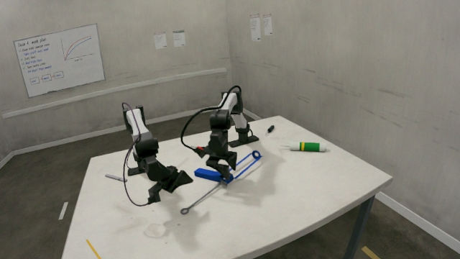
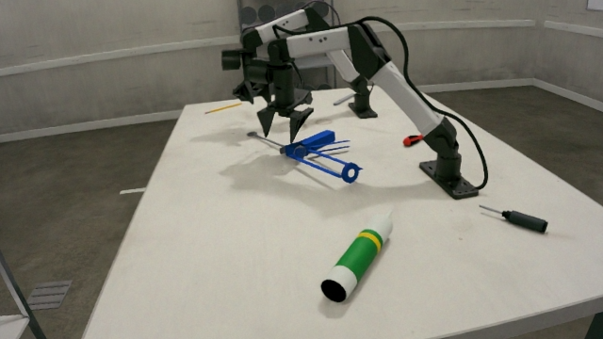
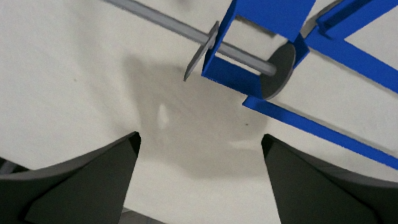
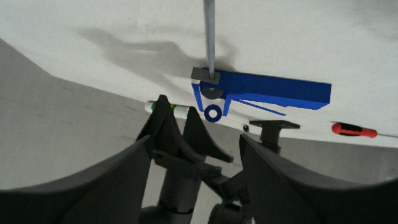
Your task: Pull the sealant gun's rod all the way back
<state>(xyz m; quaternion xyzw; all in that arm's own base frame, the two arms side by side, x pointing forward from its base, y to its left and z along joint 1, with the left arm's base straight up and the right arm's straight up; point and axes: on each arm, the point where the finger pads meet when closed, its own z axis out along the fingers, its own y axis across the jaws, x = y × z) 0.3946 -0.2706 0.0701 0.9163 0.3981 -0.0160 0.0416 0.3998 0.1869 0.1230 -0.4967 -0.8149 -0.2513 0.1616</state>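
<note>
The thumb plate is 30 mm behind my left hand, 30 mm to the right of it and 50 mm below it. From my left hand the other things lie so: grey pen (370 mm behind, 540 mm to the right, 70 mm below); white cartridge (80 mm behind, 510 mm to the left, 50 mm below); yellow pencil (150 mm ahead, 650 mm to the right, 70 mm below).
</note>
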